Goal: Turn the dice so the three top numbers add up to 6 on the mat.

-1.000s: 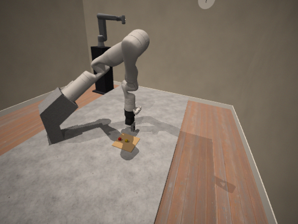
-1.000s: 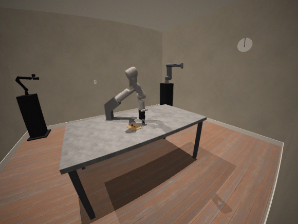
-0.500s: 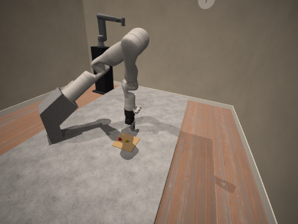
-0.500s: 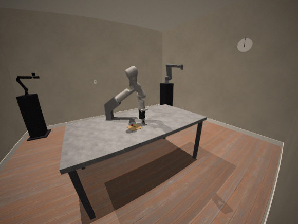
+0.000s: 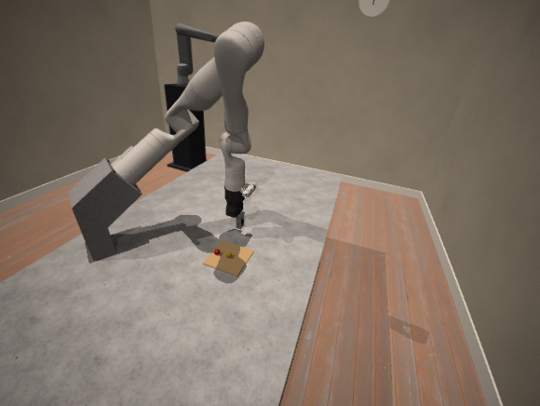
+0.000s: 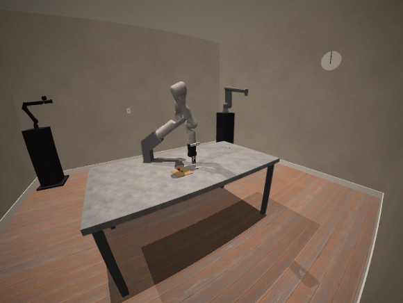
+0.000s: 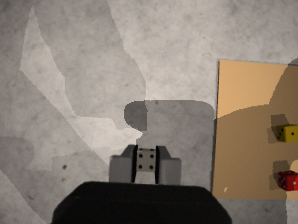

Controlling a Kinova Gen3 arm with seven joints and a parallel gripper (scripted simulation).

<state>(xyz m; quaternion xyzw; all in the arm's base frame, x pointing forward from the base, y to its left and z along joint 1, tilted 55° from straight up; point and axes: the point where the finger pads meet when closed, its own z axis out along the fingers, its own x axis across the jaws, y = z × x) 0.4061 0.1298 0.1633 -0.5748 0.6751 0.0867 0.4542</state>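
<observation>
Now: the yellow die 140 mm to the right of my hand, 50 mm below it and 30 mm ahead of it. The rest, counted from my hand: tan mat: 140 mm to the right, 60 mm below, 30 mm ahead; white die: 10 mm below; red die: 140 mm to the right, 50 mm below, 10 mm behind.
</observation>
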